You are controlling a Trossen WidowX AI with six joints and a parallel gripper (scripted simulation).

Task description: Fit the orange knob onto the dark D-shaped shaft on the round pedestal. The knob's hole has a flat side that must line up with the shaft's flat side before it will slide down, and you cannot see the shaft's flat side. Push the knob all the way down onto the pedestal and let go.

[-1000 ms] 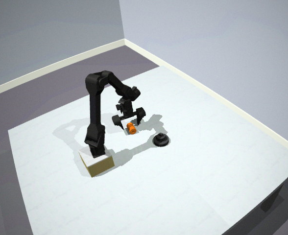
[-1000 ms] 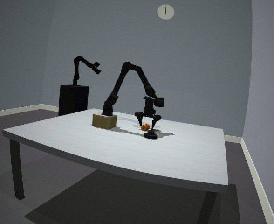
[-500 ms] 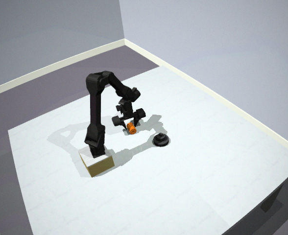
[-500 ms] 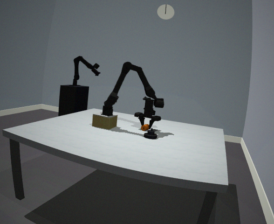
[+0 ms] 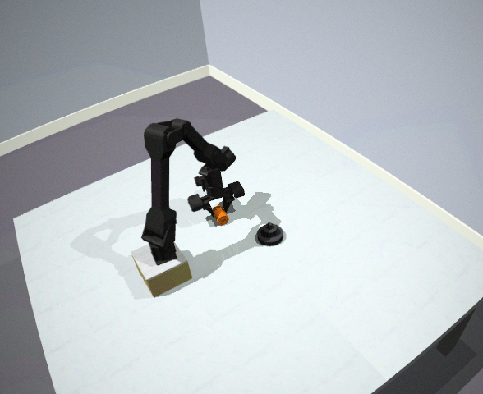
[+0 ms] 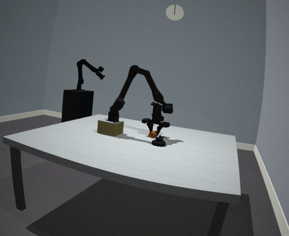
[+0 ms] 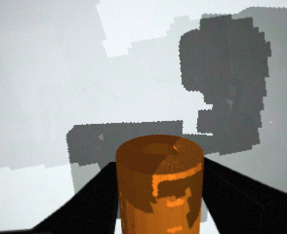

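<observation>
Right now the orange knob is 2 cm to the right of my gripper tip and 1 cm above it. Also, from my gripper tip: dark round pedestal 18 cm to the right, 10 cm ahead, 2 cm above.
</observation>
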